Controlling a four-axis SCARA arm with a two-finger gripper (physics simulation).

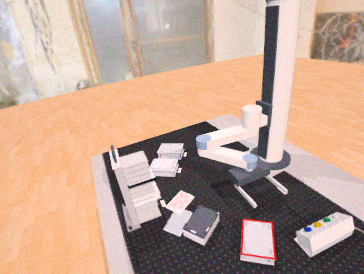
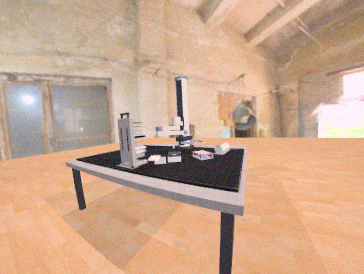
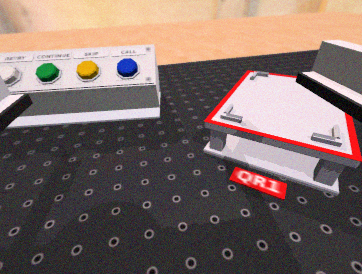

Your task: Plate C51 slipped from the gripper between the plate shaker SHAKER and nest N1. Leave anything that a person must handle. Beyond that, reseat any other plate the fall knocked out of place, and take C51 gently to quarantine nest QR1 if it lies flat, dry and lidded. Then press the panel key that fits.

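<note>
My gripper is open and empty, above the mat between the arm's column and nest QR1. Nest QR1 has a red rim, corner brackets and a bare top. A plate with a reddish well pattern lies on the mat; its label cannot be read. A thin pale sheet, perhaps a lid, lies beside it, next to the dark-topped box, likely the shaker. The key panel has white, green, yellow and blue keys; blue is marked CALL.
An upright rack with several shelves stands at the mat's left side. Two pale low blocks, perhaps nests with plates, stand beyond it. The arm's column rises at the back.
</note>
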